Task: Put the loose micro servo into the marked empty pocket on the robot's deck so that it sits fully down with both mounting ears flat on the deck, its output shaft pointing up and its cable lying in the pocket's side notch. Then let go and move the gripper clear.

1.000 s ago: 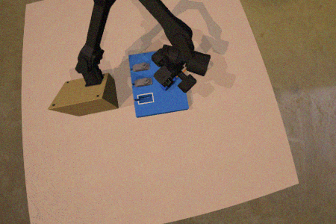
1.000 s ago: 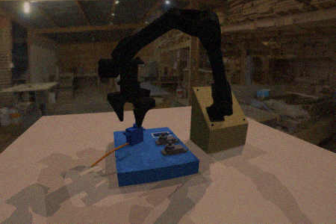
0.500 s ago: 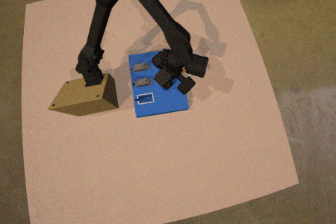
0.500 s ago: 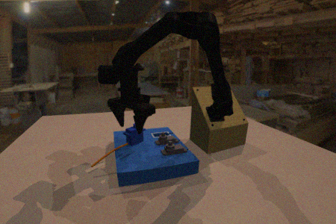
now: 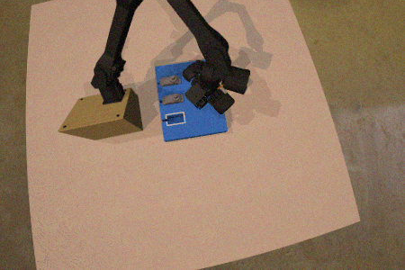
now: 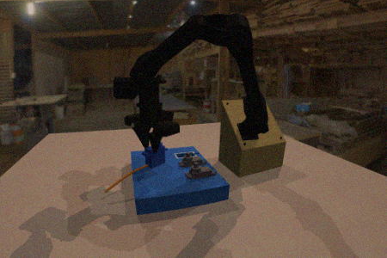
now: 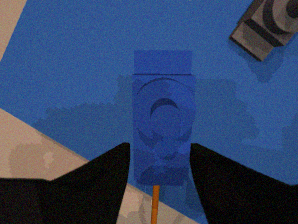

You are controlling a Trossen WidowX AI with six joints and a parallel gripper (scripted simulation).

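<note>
Right now my gripper tip is 7 cm above the blue deck, 2 cm to the right of it and 2 cm past it.
</note>
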